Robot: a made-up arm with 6 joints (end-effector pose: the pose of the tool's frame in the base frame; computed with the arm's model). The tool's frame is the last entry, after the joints.
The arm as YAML. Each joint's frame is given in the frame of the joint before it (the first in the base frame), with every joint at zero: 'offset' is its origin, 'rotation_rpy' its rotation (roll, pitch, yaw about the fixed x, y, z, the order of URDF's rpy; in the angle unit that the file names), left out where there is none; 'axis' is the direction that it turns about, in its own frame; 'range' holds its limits. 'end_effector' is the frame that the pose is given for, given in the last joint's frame.
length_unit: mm
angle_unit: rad
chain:
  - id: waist
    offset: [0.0, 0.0, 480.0]
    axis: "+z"
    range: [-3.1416, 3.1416]
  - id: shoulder
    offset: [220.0, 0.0, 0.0]
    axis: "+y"
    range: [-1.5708, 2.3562]
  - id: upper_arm
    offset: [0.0, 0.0, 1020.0]
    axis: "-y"
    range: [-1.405, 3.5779]
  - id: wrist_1
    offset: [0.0, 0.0, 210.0]
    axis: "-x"
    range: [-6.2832, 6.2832]
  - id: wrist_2
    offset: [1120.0, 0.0, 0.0]
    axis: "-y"
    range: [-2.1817, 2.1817]
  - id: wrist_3
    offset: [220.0, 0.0, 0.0]
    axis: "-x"
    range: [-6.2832, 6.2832]
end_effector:
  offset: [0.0, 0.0, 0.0]
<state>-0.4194 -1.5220 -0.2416 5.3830 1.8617 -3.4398</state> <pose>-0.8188 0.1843 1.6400 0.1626 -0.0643 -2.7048</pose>
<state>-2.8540 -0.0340 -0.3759 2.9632 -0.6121 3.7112</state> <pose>-1.4661 -0.4103 1.3786 -0.4379 0.5514 -2.9326</pose>
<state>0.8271 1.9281 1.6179 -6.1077 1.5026 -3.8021</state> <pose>1.5875 1.7823 0.1826 -1.5949 -1.3808 -0.9534</pose>
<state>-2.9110 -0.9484 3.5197 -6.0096 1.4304 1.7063</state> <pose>0.4806 0.0524 -0.1435 -0.1640 1.9214 -1.6254</pose>
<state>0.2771 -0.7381 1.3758 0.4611 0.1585 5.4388</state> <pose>-1.3160 -0.3582 2.2548 0.4383 -2.1988 0.6236</pose>
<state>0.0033 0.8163 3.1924 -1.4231 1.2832 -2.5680</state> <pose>-0.0557 -0.2089 1.8241 0.0659 -0.2753 -1.8548</pose>
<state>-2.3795 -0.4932 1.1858 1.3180 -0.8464 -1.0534</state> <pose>0.3003 0.5072 2.6186 1.3790 1.2176 2.4174</pose>
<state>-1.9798 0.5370 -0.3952 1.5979 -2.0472 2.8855</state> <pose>-0.7847 -1.3189 0.6665 0.8769 1.0206 2.3647</pose>
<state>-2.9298 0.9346 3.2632 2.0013 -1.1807 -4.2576</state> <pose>-0.0378 0.1810 1.7576 -1.1656 -0.8179 1.0045</pose>
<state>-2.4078 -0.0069 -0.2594 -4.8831 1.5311 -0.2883</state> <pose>-0.8706 -1.0768 1.4575 -1.0140 0.3377 -0.9128</pose>
